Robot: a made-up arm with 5 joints.
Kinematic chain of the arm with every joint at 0, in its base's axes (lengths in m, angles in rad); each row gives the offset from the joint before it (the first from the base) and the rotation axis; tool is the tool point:
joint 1: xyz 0 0 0.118 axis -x
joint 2: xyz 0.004 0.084 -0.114 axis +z
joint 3: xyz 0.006 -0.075 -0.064 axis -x
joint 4: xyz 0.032 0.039 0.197 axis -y
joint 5: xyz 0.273 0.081 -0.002 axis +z
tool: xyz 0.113 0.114 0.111
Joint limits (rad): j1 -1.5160..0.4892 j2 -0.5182..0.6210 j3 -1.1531..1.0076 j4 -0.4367..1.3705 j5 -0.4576..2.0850
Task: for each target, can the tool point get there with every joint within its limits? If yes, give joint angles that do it. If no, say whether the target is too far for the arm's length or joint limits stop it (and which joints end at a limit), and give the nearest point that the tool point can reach.
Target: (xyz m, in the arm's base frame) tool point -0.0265 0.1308 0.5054
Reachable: yes | joints -1.1137 0.4808 0.4540 0.5293 1.5570
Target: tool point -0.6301 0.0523 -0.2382
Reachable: no: joint limits stop it (at a limit: joint 1, joint 2, joint 3, joint 4) | nearest point -0.2562 0.2635 -0.2256 | short by 0.430 m
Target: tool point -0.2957 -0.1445 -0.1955
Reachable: no: joint limits stop it (at a limit: joint 1, joint 2, joint 3, joint 4, joint 5) | nearest point -0.2723 -0.2604 -0.3007 | short by 0.158 m
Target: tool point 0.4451 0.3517 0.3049
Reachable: yes | joints -0.5683 -0.2408 0.8057 0.4040 -0.0356
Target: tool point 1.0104 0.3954 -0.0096
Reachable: no: too far | nearest point 0.5387 0.2640 0.0328 | short by 0.491 m
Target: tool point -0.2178 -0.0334 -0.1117
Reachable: no: joint limits stop it (at a limit: joint 1, joint 2, joint 3, joint 5) | nearest point -0.1804 -0.1196 -0.0587 | short by 0.108 m
